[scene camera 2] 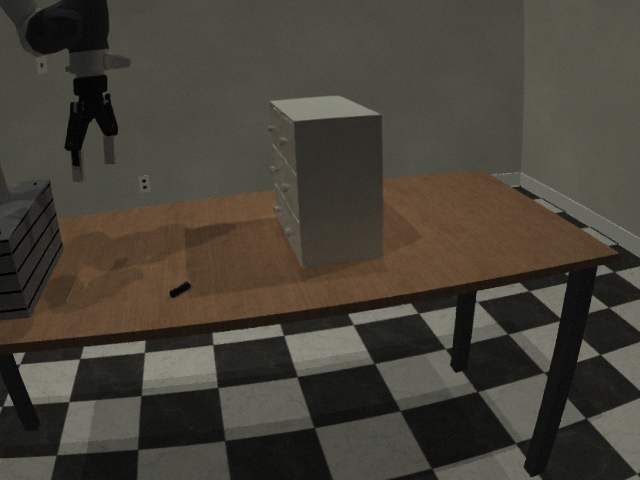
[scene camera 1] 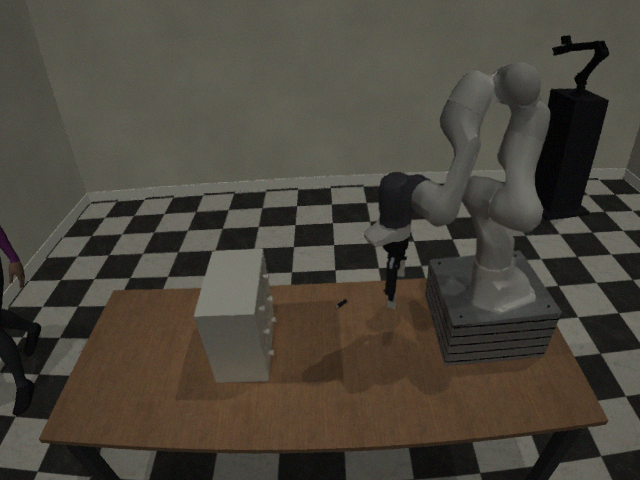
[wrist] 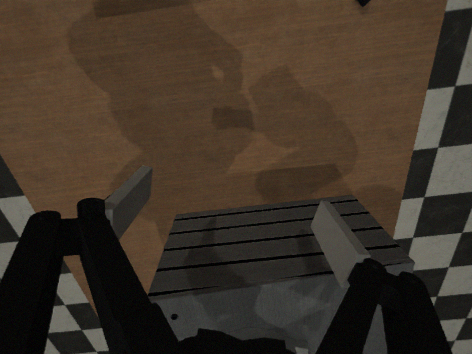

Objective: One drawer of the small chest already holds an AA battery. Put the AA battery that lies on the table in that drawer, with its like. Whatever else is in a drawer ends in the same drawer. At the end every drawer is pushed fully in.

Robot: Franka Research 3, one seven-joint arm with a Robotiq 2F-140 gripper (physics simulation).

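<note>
The small white chest (scene camera 1: 232, 289) (scene camera 2: 338, 186) stands upright on the table, its knobbed drawer fronts facing the robot's base. All its drawers look pushed in, and their contents are hidden. The dark AA battery (scene camera 1: 341, 303) (scene camera 2: 179, 288) lies on its side on the table between the chest and the robot's base, towards one long edge. A dark tip at the top edge of the wrist view looks like part of the battery (wrist: 363, 2). My gripper (scene camera 1: 391, 304) (scene camera 2: 93, 164) (wrist: 235, 198) is open and empty, pointing down high above the table, on the base's side of the battery.
The robot's ribbed grey base block (scene camera 1: 496, 338) (scene camera 2: 38, 263) (wrist: 250, 245) stands on the wooden table (scene camera 1: 155, 418) (scene camera 2: 465, 227) (wrist: 30, 100), close to my gripper. A black stand (scene camera 1: 571, 149) with a small dark arm is on the floor behind. Part of a person (scene camera 1: 15, 330) shows at the left.
</note>
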